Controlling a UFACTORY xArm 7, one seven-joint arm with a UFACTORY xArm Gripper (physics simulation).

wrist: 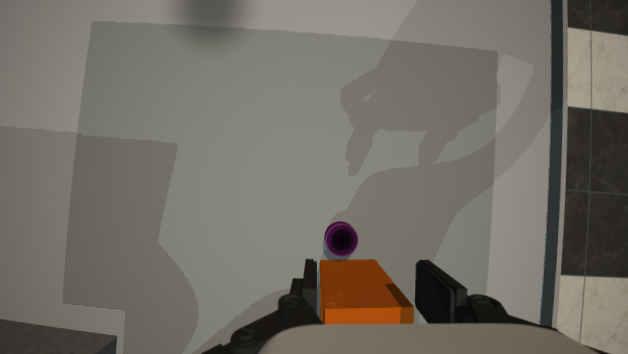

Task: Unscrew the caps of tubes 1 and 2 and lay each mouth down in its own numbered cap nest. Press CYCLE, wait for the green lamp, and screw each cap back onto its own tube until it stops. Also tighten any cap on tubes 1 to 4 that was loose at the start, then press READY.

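Frame: origin at the arm's base, x ahead, y left, z up, level; centimetres.
Seen in the pictures: gripper, fingertip midpoint: (365, 282).
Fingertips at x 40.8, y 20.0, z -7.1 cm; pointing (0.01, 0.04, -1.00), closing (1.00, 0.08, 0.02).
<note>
A point is followed by its place in that frame.
A purple cap (341, 240) {x 40.3, y 20.5, z -15.8 cm} shows its dark round opening to the camera, just beyond the far end of the orange rack (357, 287) {x 41.1, y 18.1, z -10.7 cm}. No number shows on the cap. The end of the rack shows below and between the fingers in the view, nearer the left finger. My gripper (365, 282) {x 40.8, y 20.0, z -7.2 cm} is open, with nothing held between its black fingers. The cap lies ahead of the fingertips in the view, left of the midline between them. The tubes, the numbered nests, the CYCLE and READY buttons and the lamp do not show in this view.
A grey-green mat (260, 110) {x 30.4, y 33.6, z -17.2 cm} lies under the rack and cap, crossed by shadows of the arm and gripper. The table's dark edge (556, 150) {x 64.1, y 32.2, z -16.8 cm} runs down the right, with checkered floor (595, 230) beyond. A dark box (55, 337) {x 10.6, y 7.0, z -16.0 cm} stands at the lower left.
</note>
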